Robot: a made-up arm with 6 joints.
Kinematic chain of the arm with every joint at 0, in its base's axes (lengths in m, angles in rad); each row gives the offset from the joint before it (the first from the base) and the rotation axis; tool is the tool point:
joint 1: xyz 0 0 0.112 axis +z
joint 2: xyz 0 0 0 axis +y
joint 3: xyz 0 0 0.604 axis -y
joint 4: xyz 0 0 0 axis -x
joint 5: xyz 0.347 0 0 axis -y
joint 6: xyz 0 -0.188 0 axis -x
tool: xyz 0 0 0
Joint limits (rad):
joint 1: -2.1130..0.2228
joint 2: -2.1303..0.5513
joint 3: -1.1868..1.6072
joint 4: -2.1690..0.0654
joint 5: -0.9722..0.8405
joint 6: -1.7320..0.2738
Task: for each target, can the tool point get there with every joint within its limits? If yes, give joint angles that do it. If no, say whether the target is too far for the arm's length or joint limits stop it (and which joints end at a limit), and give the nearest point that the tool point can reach.
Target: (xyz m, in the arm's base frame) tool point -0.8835 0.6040 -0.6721
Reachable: no: too far | nearest point -0.6721 0.4595 -0.4135 | short by 0.364 m
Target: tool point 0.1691 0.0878 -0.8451
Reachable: no: joint limits stop it (at a limit: joint 1, joint 2, joint 3) | nearest point 0.1055 0.1206 -0.0367 | short by 0.812 m
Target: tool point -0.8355 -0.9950 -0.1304
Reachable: no: too far | nearest point -0.8615 -0.3879 -0.1049 | short by 0.608 m
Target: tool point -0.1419 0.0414 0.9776
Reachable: yes | joints -0.6001 -0.5500 1.0411 -1.3241 -0.0054 -0.5068
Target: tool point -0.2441 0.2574 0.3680
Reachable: yes | joints -1.1198 -1.5960 -0.3821 -0.9620 0.0164 -1.2589
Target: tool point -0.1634 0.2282 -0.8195
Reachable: no: joint limits stop it (at a limit: joint 2, joint 3, joint 4) | nearest point -0.4740 0.6619 -0.4135 | short by 0.670 m
